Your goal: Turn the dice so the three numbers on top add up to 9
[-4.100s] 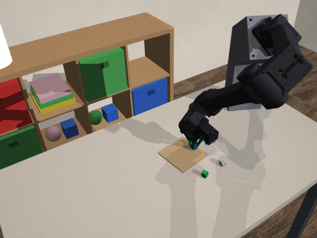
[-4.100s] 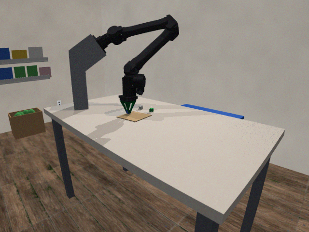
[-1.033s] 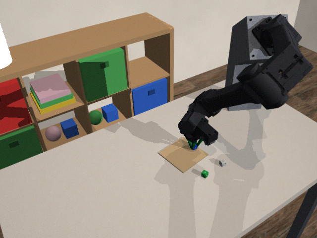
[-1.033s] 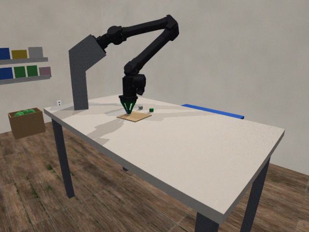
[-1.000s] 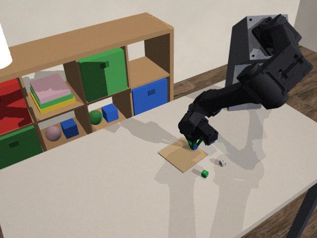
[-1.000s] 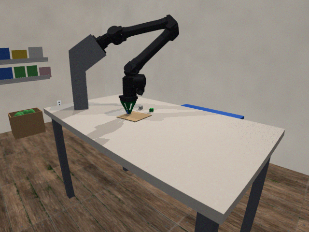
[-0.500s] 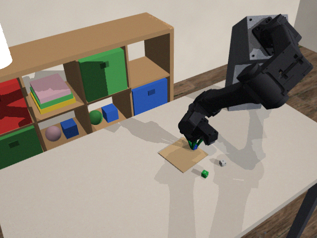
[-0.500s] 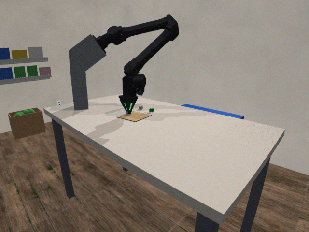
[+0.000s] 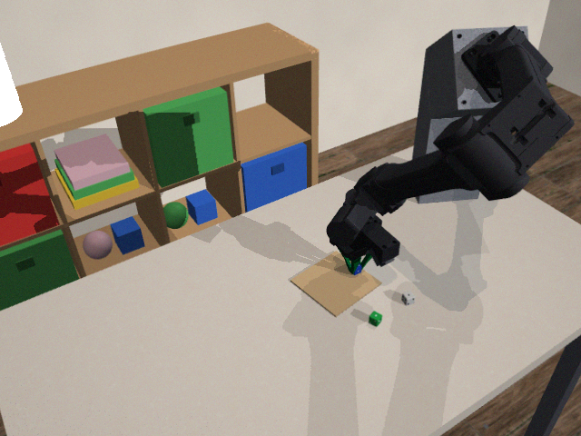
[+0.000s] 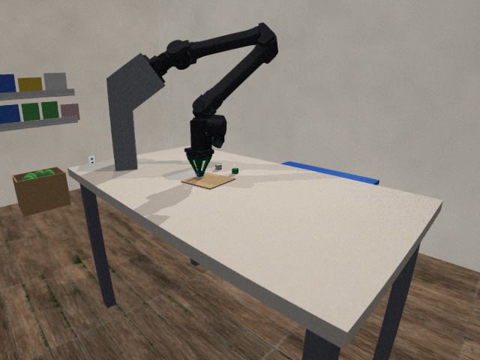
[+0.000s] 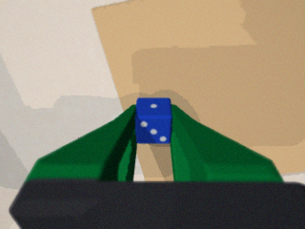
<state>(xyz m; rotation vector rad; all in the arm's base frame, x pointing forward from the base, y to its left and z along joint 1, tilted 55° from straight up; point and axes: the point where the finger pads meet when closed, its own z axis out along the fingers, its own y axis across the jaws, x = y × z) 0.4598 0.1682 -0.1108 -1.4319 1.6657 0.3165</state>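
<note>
Now: hand right at the blue die. Also, from my hand: tan mat: 50 mm ahead, 20 mm below; green die: 40 mm ahead, 140 mm to the left, 10 mm below; white die: 50 mm behind, 120 mm to the left, 10 mm below.
</note>
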